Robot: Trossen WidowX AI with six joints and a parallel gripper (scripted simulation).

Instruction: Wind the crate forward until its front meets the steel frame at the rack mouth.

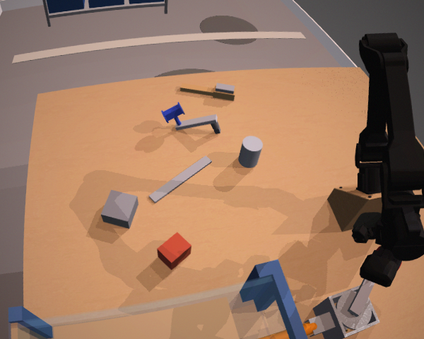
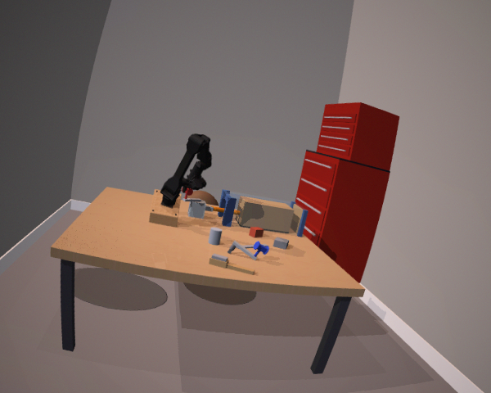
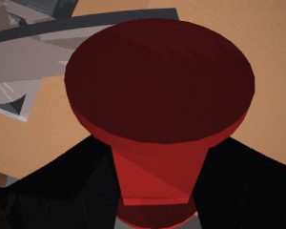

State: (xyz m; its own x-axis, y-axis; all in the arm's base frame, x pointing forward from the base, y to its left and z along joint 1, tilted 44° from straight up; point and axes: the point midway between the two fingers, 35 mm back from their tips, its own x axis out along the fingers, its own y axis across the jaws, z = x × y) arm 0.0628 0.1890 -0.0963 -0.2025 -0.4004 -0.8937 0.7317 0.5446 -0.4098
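The blue steel frame is 240 mm ahead of my gripper tip, 90 mm to the left of it and 30 mm below it. From my gripper tip the other things lie so: red-gripped winch handle (40 mm ahead, 20 mm to the left, 30 mm below); red knob (10 mm ahead, 10 mm to the right); grey winch (70 mm ahead, 50 mm to the left, 100 mm below).
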